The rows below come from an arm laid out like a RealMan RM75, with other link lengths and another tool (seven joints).
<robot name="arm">
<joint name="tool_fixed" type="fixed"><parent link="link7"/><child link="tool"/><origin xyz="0.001 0.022 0.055" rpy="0 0.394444 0.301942"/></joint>
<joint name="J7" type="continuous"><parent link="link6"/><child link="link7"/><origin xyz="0 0 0.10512"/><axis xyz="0 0 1"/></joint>
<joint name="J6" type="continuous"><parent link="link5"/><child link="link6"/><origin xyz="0 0 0"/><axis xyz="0 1 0"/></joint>
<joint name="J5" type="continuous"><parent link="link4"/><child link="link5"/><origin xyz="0 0 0.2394"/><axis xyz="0 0 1"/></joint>
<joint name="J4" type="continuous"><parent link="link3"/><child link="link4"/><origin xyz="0 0 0"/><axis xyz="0 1 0"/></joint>
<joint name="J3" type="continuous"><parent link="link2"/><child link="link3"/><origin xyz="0 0 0.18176"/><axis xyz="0 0 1"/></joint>
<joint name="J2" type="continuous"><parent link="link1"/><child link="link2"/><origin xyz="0 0 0"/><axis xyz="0 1 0"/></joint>
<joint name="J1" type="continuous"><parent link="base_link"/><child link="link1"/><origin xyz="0 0 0.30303"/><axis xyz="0 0 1"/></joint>
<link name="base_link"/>
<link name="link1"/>
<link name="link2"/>
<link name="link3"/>
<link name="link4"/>
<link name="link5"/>
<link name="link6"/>
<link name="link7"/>
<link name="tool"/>
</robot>
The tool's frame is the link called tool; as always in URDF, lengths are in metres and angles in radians. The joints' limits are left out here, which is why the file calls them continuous.
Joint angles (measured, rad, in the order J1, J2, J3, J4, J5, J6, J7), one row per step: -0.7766 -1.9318 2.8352 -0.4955 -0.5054 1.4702 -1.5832; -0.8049 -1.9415 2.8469 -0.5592 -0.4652 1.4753 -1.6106; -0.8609 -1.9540 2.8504 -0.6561 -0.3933 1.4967 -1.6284; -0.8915 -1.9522 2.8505 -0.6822 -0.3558 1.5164 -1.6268; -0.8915 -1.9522 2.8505 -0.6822 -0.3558 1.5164 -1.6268; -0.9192 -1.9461 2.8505 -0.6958 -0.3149 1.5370 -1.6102; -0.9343 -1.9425 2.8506 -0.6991 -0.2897 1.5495 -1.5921; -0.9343 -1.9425 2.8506 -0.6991 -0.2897 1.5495 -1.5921; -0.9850 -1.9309 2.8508 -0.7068 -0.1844 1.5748 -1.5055; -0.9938 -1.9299 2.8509 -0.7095 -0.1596 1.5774 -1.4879; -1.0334 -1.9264 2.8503 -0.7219 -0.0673 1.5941 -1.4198; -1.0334 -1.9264 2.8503 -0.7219 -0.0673 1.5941 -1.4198; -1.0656 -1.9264 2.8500 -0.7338 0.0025 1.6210 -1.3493; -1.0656 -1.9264 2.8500 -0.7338 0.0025 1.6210 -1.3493; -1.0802 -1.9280 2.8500 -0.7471 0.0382 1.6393 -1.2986
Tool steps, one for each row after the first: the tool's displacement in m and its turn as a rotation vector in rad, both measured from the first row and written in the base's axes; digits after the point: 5 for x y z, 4 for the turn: 0.00110 0.00331 0.00621 -0.0176 0.0512 0.0063; 0.00777 0.00890 0.01675 -0.0381 0.1360 -0.0107; 0.01459 0.01144 0.01977 -0.0577 0.1698 -0.0382; 0.01459 0.01144 0.01977 -0.0577 0.1698 -0.0382; 0.02073 0.01284 0.02119 -0.0814 0.2087 -0.0761; 0.02411 0.01301 0.02076 -0.0976 0.2340 -0.1046; 0.02411 0.01301 0.02076 -0.0976 0.2340 -0.1046; 0.03066 0.01292 0.01788 -0.1545 0.3510 -0.2060; 0.03063 0.01239 0.01708 -0.1679 0.3775 -0.2227; 0.03307 0.01086 0.01529 -0.2187 0.4731 -0.2966; 0.03307 0.01086 0.01529 -0.2187 0.4731 -0.2966; 0.03634 0.00781 0.01390 -0.2625 0.5450 -0.3777; 0.03634 0.00781 0.01390 -0.2625 0.5450 -0.3777; 0.03675 0.00507 0.01446 -0.2825 0.5884 -0.4288
